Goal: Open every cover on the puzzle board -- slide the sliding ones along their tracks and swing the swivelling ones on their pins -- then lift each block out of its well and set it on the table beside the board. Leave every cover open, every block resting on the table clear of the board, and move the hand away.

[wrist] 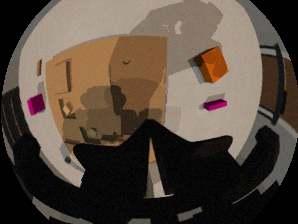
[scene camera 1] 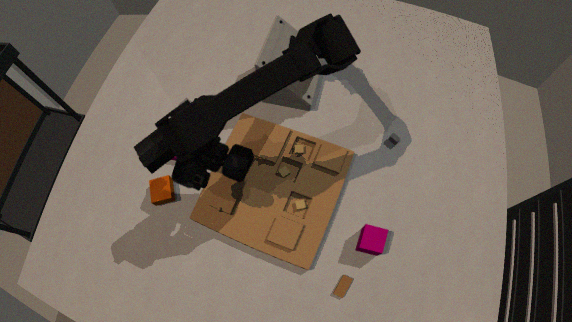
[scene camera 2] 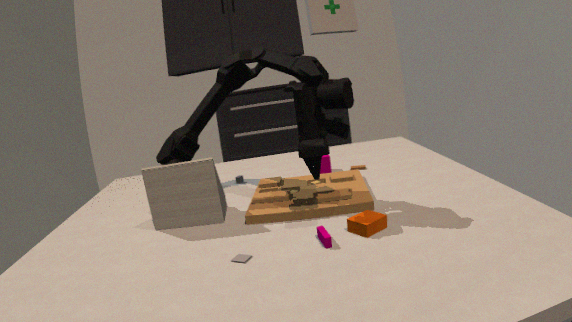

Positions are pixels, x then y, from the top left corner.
My gripper shows in the wrist view, in scene camera 1 and in scene camera 2 (316, 179). One and the same spot on a tan puzzle board: (wrist: 91, 100) is (scene camera 1: 262, 198). The same spot on my gripper: (scene camera 1: 215, 164) is (wrist: 97, 173).
